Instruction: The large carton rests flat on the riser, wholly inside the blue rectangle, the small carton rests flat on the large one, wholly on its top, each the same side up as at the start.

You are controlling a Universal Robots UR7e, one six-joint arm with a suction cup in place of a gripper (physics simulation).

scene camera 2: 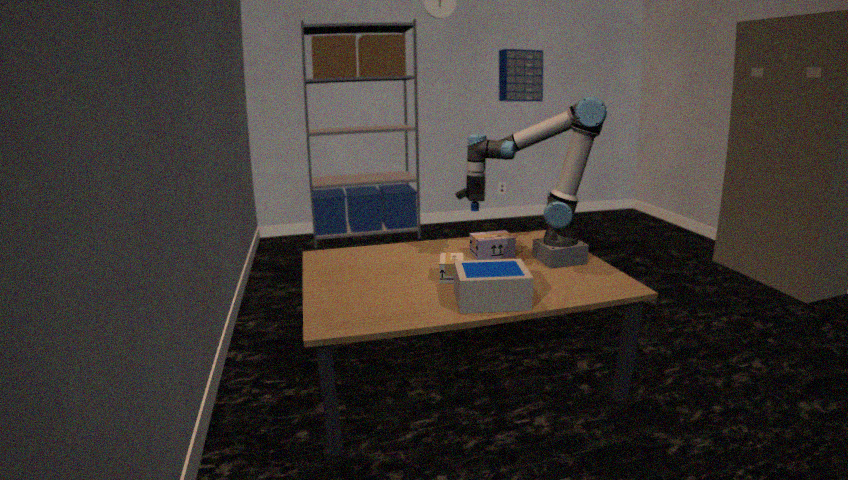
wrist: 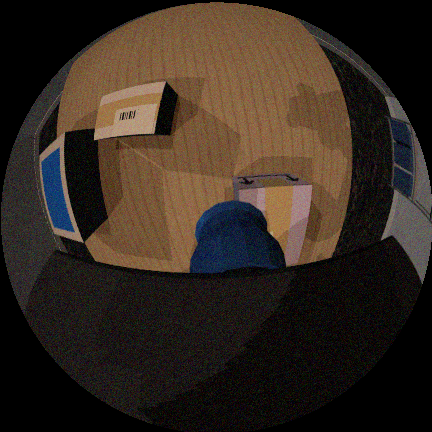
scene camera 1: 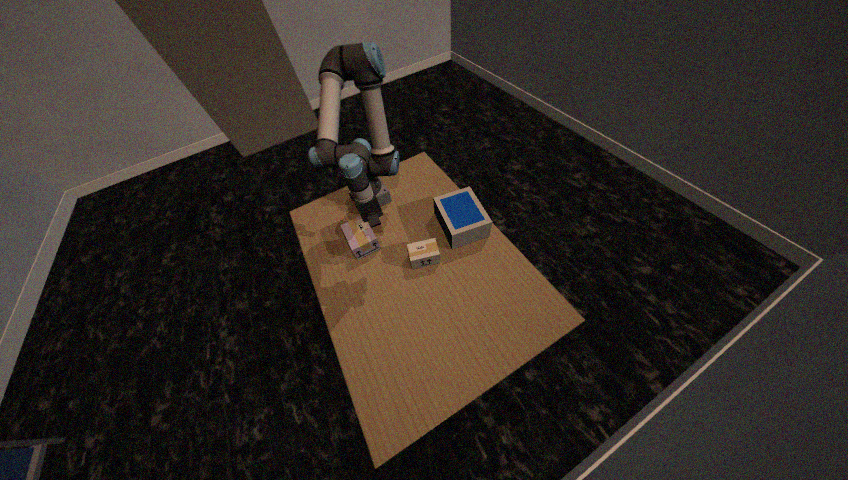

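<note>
The large carton, lilac with tan tape [scene camera 1: 359, 239] [scene camera 2: 492, 245] [wrist: 281, 202], lies flat on the table near the robot base, arrows on its side. The small carton, white and tan [scene camera 1: 423, 254] [scene camera 2: 449, 268] [wrist: 131, 111], lies flat between it and the riser. The white riser [scene camera 1: 473, 236] [scene camera 2: 493, 296] [wrist: 82, 185] carries a blue rectangle [scene camera 1: 462, 209] [scene camera 2: 493, 269] [wrist: 57, 190] with no carton on it. My gripper's blue suction cup [scene camera 2: 474, 206] [wrist: 232, 225] hangs above the large carton's level, holding nothing. The wrist view shows it overlapping that carton's edge; scene camera 1 hides the cup.
The wooden table [scene camera 1: 446, 350] [scene camera 2: 368, 297] [wrist: 215, 55] bears the cartons, the riser and the arm's grey base block [scene camera 2: 560, 253]. A shelf rack [scene camera 2: 417, 148] stands against the far wall. A tall brown cabinet [scene camera 2: 785, 160] stands at the right in scene camera 2.
</note>
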